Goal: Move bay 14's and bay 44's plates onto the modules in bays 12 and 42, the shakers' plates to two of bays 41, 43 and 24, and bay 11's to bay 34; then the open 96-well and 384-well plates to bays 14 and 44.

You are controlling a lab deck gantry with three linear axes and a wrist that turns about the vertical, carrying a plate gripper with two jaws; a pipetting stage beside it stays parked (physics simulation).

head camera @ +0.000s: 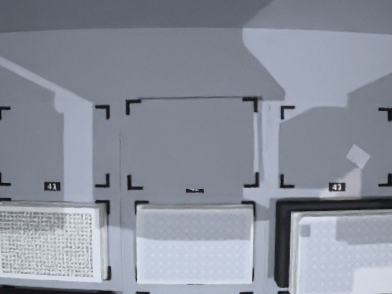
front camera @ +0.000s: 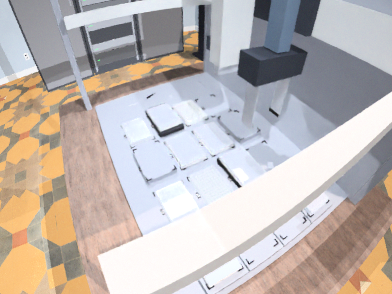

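Seen in the pictures: gripper, fingertip midpoint: (front camera: 261, 118); robot's base, origin of the base link: (front camera: 121, 126).
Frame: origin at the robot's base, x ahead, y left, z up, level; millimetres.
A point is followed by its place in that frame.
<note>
My gripper (front camera: 262, 120) @(y 319, x 358, z 158 mm) is open and empty, its jaws spread high over the grey bay 42 module (front camera: 239, 125) @(y 366, x 233, z 19 mm) (head camera: 190, 145) @(y 365, x 223, z 19 mm), which bears no plate. The bay 12 module (front camera: 154, 161) @(y 43, x 238, z 19 mm) is bare. One shaker's plate (front camera: 166, 117) @(y 153, x 86, z 37 mm) sits on its black base; the bay 33 shaker's plate (front camera: 244, 169) @(y 247, x 405, z 37 mm) (head camera: 325, 250) @(y 262, x 357, z 37 mm) does too. A pale plate (front camera: 137, 131) @(y 42, x 77, z 14 mm) is in bay 11. A finely textured plate (head camera: 47, 245) @(y 254, x 65, z 12 mm) stands below bay 41; a dotted plate (front camera: 211, 183) @(y 150, x 385, z 14 mm) is nearer the front beam. Bay 14's plate (front camera: 222, 274) @(y 38, x 610, z 29 mm) partly shows past the beam. Bay 44 is partly hidden and hard to judge.
Other pale plates (front camera: 185, 148) @(y 150, x 233, z 14 mm) (front camera: 176, 200) @(y 42, x 386, z 15 mm) stand among the modules, and one plate (head camera: 195, 245) @(y 259, x 229, z 14 mm) is below bay 42. A thick white beam (front camera: 240, 215) @(y -4, x 622, z 400 mm) crosses the front of the view. The white pipetting stage (front camera: 232, 35) is parked behind the deck.
</note>
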